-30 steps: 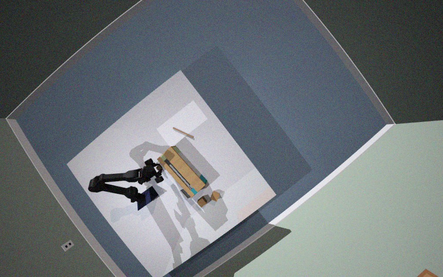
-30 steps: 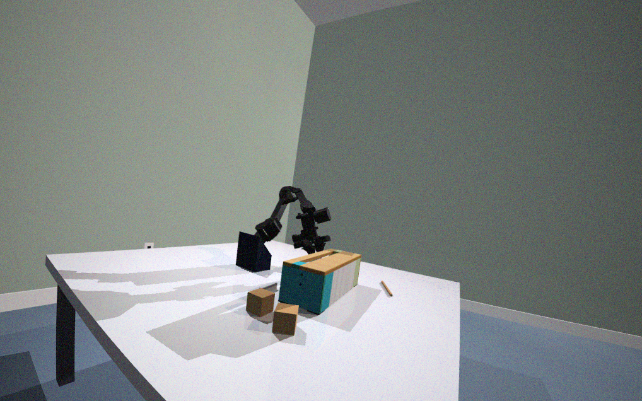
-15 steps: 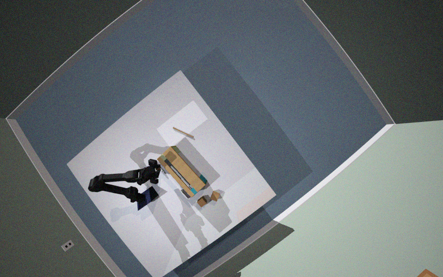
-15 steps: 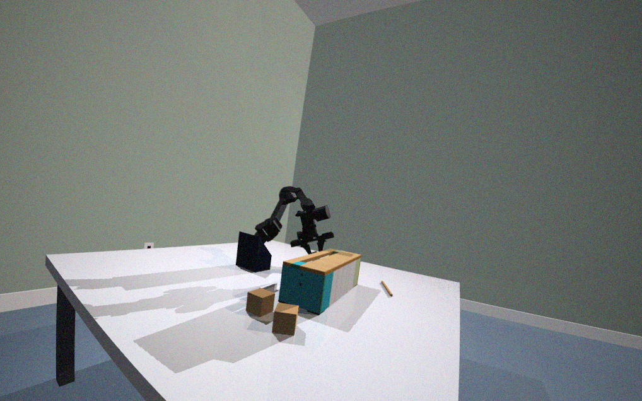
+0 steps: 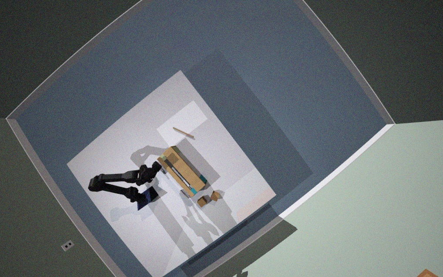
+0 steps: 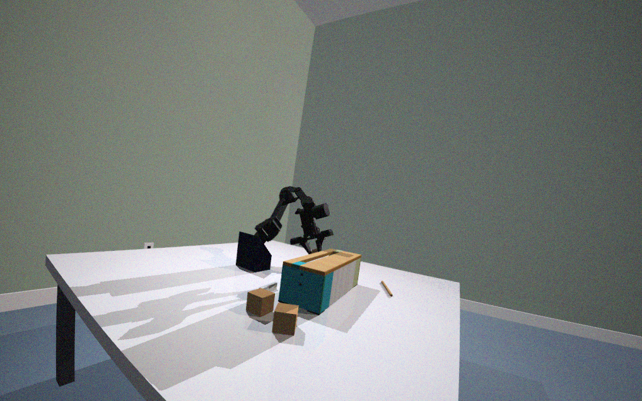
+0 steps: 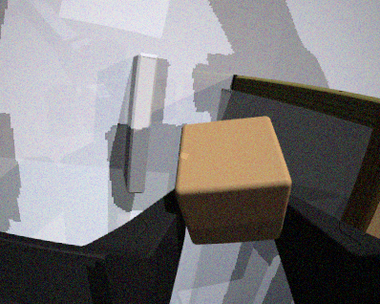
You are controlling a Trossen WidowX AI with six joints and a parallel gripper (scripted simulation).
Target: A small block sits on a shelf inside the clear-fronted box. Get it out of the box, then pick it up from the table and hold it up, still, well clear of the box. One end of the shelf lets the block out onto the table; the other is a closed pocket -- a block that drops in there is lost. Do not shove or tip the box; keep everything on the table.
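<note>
Right now the tan block is 10 mm to the left of my gripper tip, 10 mm behind it and 10 mm above it. From my gripper tip the other things lie so: box (120 mm to the right, 100 mm ahead, 30 mm below); then thin tan stick (280 mm ahead, 150 mm to the left, 90 mm below).
</note>
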